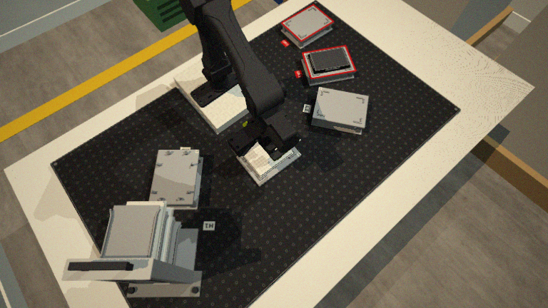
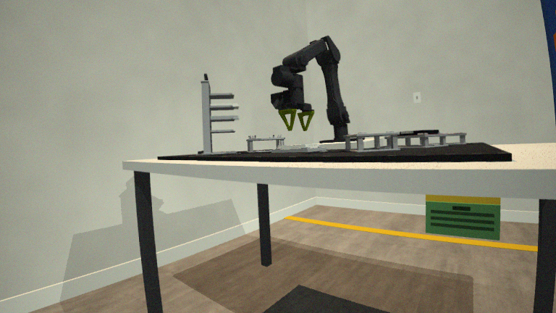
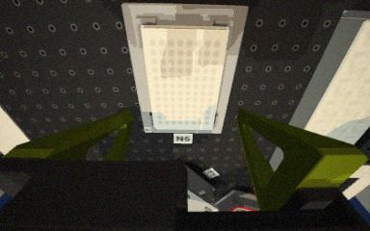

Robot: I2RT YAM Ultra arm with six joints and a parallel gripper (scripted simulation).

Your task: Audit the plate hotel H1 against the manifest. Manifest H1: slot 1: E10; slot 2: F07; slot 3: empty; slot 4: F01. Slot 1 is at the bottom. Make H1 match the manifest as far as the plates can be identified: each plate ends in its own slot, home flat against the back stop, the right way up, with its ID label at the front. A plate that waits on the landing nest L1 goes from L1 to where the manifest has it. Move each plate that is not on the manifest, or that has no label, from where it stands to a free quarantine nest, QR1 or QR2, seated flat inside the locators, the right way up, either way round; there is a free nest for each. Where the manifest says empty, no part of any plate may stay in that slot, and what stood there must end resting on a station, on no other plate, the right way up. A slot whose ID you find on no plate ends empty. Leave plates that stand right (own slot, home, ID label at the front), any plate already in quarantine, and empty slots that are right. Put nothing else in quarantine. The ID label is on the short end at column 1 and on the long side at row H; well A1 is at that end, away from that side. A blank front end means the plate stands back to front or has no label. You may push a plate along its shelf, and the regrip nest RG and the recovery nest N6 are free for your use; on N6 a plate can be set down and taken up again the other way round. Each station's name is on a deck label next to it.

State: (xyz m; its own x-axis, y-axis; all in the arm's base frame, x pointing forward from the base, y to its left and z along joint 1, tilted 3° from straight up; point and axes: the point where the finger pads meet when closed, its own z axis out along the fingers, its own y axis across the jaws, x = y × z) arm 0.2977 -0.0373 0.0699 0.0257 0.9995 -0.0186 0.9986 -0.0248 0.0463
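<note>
Now: hand 7 cm above the white well plate. The rest, counted from my hand: recovery nest N6 (8 cm below); N6 deck label (11 cm to the left, 8 cm below, 1 cm ahead); A1 mark (7 cm to the left, 7 cm below, 6 cm ahead).
</note>
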